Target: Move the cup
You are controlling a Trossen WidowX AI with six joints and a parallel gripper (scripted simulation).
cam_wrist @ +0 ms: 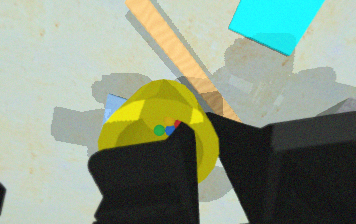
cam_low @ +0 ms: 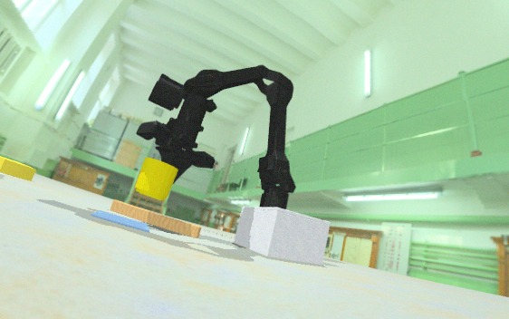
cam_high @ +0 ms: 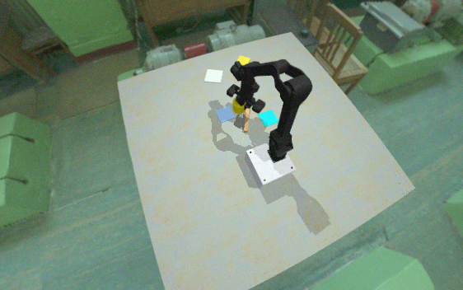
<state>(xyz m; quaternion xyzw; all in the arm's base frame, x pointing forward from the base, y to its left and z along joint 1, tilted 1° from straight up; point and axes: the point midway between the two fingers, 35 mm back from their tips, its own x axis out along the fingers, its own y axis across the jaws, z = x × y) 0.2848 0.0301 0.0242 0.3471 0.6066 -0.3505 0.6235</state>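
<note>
My gripper tip is 6 cm past the cyan pad, 13 cm to the left of it and 10 cm above it. The rest, counted from my gripper tip: yellow cup 2 cm ahead, 2 cm to the left; then wooden bar 2 cm to the right, 8 cm below; then light blue pad 6 cm ahead, 8 cm to the left, 10 cm below.
</note>
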